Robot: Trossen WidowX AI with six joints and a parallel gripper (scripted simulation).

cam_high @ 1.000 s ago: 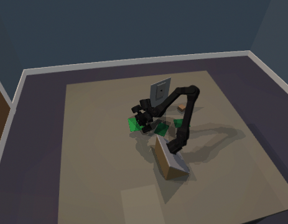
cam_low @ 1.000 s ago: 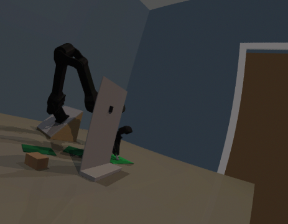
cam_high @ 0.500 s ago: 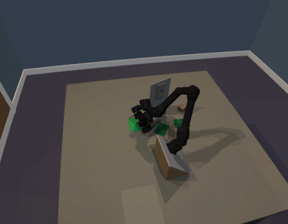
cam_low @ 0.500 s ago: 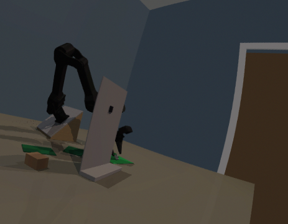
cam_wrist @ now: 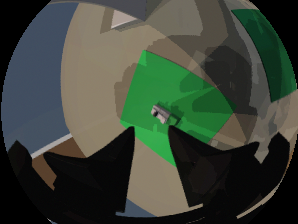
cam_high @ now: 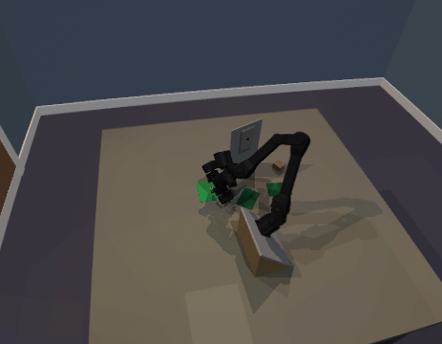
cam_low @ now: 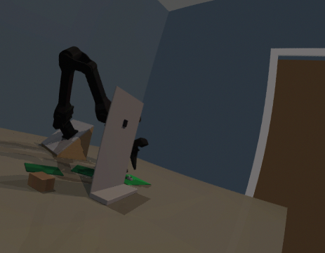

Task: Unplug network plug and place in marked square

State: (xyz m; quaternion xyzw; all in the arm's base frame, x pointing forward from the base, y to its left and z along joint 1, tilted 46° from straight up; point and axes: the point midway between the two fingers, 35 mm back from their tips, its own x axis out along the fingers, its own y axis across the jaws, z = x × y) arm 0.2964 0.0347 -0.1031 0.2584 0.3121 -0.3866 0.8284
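My gripper tip is 10 mm short of the small green plug and 20 mm above it. Round my gripper tip: grey upright panel 100 mm ahead, 190 mm to the right, 90 mm above.
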